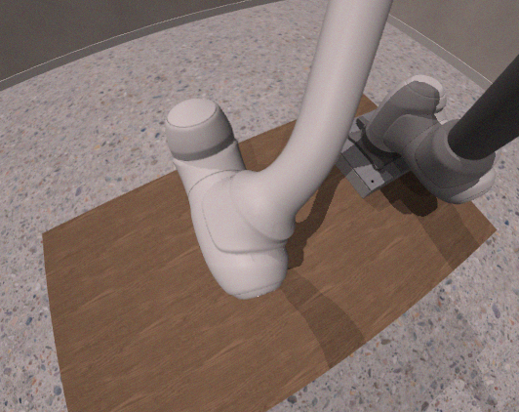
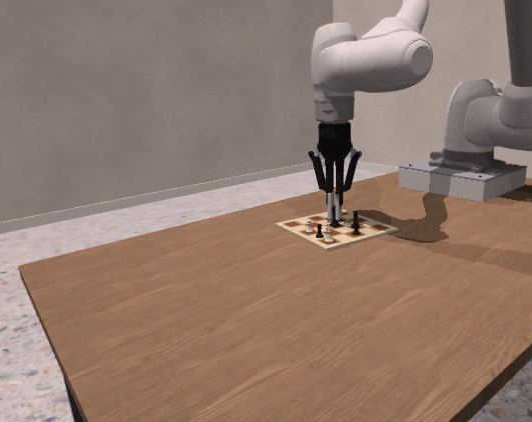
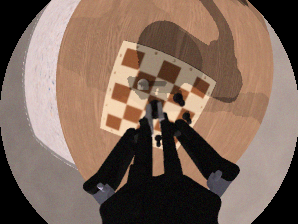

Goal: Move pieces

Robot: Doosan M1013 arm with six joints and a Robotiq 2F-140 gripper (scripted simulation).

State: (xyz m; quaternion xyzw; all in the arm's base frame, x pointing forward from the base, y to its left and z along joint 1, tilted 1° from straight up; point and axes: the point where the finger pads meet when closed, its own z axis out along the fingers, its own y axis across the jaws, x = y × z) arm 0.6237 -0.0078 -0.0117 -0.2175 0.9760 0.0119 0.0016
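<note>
Now: the tall black piece 30 mm below my hand. Round my hand: chessboard 60 mm below.
</note>
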